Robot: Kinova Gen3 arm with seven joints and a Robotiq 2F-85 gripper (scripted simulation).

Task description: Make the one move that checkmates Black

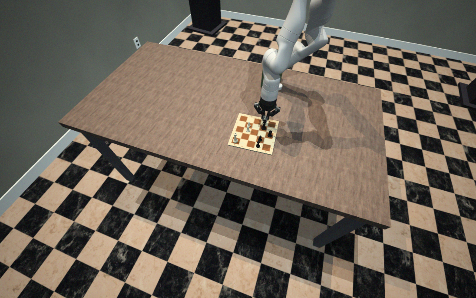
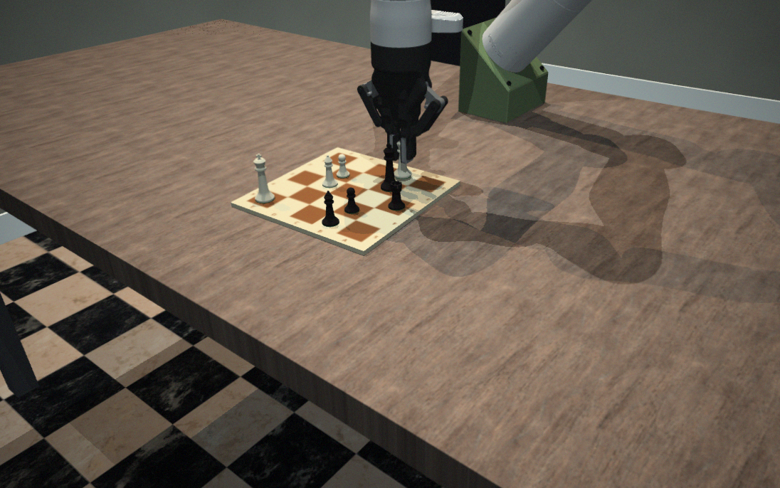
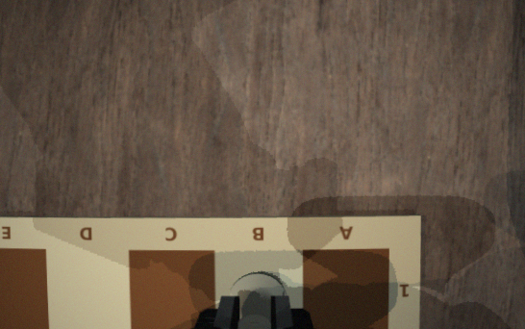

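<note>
Right now the white queen is 20 mm below my hand. Also, from my hand: white pawn: 50 mm ahead, 70 mm to the right, 30 mm below; then black king: 30 mm ahead, 10 mm to the left, 10 mm below; then chessboard: 80 mm ahead, 20 mm to the right, 50 mm below.
</note>
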